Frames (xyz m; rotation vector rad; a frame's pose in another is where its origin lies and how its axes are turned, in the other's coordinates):
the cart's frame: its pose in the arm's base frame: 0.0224 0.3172 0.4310 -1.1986 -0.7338 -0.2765
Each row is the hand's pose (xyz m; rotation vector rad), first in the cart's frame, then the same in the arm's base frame.
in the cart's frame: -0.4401 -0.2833 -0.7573 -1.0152 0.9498 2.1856
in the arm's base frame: -0.1840 -0.5567 0.2282 -1.8322 1.8490 0.7117
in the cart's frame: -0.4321 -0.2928 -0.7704 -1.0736 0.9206 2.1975
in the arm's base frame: -0.1786 -0.5707 0.2382 -1.8836 1.8623 0.7255
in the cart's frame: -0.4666 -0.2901 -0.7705 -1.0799 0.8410 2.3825
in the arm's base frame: -0.2026 -0.5760 0.2139 -1.8621 1.9497 0.9282
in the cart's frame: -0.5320 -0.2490 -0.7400 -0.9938 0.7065 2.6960
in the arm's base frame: -0.2393 -0.5448 0.1462 -1.7271 2.0624 1.2854
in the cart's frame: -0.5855 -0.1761 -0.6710 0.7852 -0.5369 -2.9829
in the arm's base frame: -0.2635 -0.4647 0.0692 -1.4890 2.1073 1.6604
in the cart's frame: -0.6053 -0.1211 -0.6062 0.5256 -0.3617 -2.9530
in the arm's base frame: -0.2712 -0.3890 0.0265 -1.2724 2.0696 1.9183
